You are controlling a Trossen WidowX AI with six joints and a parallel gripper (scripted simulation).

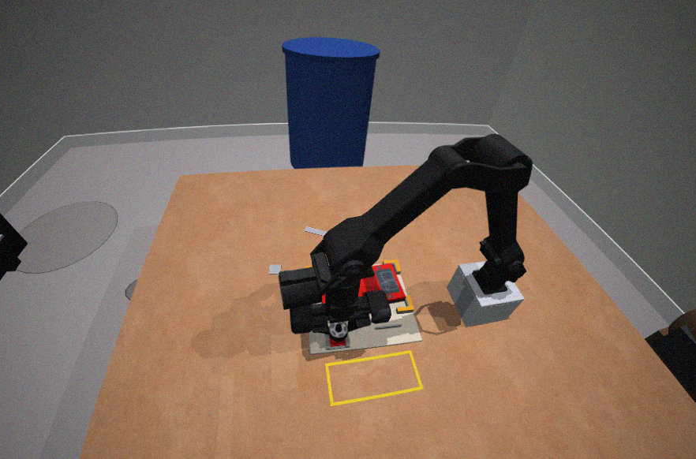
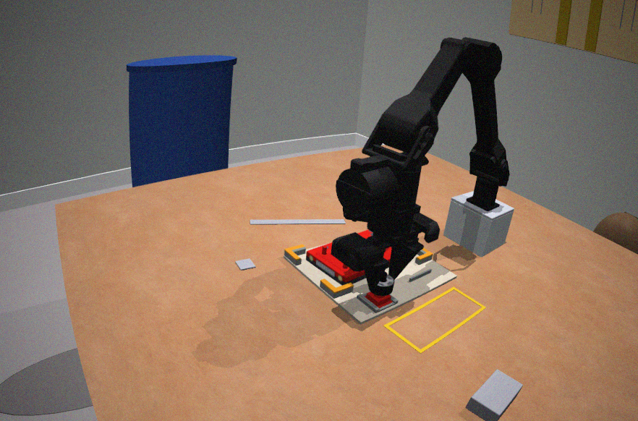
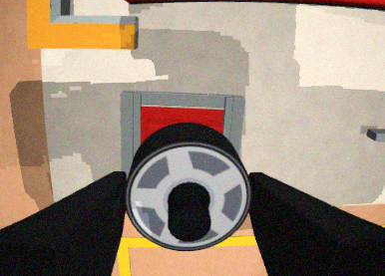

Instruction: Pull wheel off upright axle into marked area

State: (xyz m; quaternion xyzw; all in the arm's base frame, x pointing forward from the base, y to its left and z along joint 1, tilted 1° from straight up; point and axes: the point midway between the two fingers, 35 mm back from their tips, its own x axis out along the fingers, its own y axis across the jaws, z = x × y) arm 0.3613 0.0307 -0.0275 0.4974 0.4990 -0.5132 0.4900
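Now: gripper tip right at the wheel. The rest, counted from my gripper tip: black axle right at my gripper tip; grey strip 31 cm to the right, 6 cm behind, 4 cm below; small grey square 21 cm to the right, 13 cm ahead, 4 cm below.
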